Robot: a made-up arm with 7 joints. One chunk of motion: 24 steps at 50 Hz.
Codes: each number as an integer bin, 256 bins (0 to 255) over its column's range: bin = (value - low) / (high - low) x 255, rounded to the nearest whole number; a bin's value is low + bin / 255 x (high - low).
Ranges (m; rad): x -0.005..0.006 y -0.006..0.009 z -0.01..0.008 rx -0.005..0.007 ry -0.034..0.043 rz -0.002..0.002
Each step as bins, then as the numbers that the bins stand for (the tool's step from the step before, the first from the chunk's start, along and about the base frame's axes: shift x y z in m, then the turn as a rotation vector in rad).
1 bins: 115 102 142 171 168 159
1 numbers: -0.00004 0.00000 0.00002 0.00305 0.01673 0.00049
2 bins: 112 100 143 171 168 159
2 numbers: -0.00017 -0.00012 0.00009 0.00305 0.01673 0.00049
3 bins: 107 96 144 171 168 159
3 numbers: -0.00038 -0.00035 0.00016 0.00305 0.01673 0.00049
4 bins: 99 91 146 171 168 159
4 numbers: -0.00073 -0.00065 0.00031 0.00305 0.01673 0.00049
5 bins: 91 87 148 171 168 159
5 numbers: -0.00107 -0.00088 0.00045 0.00305 0.01673 0.00049
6 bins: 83 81 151 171 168 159
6 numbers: -0.00142 -0.00124 0.00066 0.00305 0.01673 0.00049
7 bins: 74 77 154 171 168 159
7 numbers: -0.00181 -0.00147 0.00087 0.00305 0.01673 0.00049
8 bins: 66 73 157 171 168 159
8 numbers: -0.00215 -0.00171 0.00108 0.00305 0.01673 0.00049
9 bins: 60 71 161 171 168 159
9 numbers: -0.00241 -0.00182 0.00136 0.00305 0.01673 0.00049
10 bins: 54 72 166 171 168 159
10 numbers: -0.00267 -0.00176 0.00172 0.00305 0.01673 0.00049
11 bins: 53 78 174 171 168 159
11 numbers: -0.00271 -0.00141 0.00228 0.00305 0.01673 0.00049
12 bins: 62 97 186 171 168 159
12 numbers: -0.00233 -0.00029 0.00313 0.00305 0.01673 0.00049
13 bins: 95 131 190 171 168 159
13 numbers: -0.00090 0.00171 0.00341 0.00305 0.01673 0.00049
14 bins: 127 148 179 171 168 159
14 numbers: 0.00048 0.00271 0.00264 0.00305 0.01673 0.00049
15 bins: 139 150 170 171 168 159
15 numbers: 0.00100 0.00282 0.00200 0.00305 0.01673 0.00049
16 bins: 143 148 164 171 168 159
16 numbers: 0.00117 0.00271 0.00158 0.00305 0.01673 0.00049
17 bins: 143 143 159 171 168 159
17 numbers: 0.00117 0.00241 0.00122 0.00305 0.01673 0.00049
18 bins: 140 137 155 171 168 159
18 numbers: 0.00104 0.00206 0.00094 0.00305 0.01673 0.00049
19 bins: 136 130 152 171 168 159
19 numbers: 0.00087 0.00165 0.00073 0.00305 0.01673 0.00049
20 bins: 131 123 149 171 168 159
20 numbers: 0.00065 0.00124 0.00052 0.00305 0.01673 0.00049
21 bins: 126 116 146 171 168 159
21 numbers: 0.00044 0.00082 0.00031 0.00305 0.01673 0.00049
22 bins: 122 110 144 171 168 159
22 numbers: 0.00026 0.00047 0.00016 0.00305 0.01673 0.00049
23 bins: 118 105 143 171 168 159
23 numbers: 0.00009 0.00018 0.00009 0.00305 0.01673 0.00049
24 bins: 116 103 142 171 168 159
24 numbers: 0.00000 0.00006 0.00002 0.00305 0.01673 0.00049
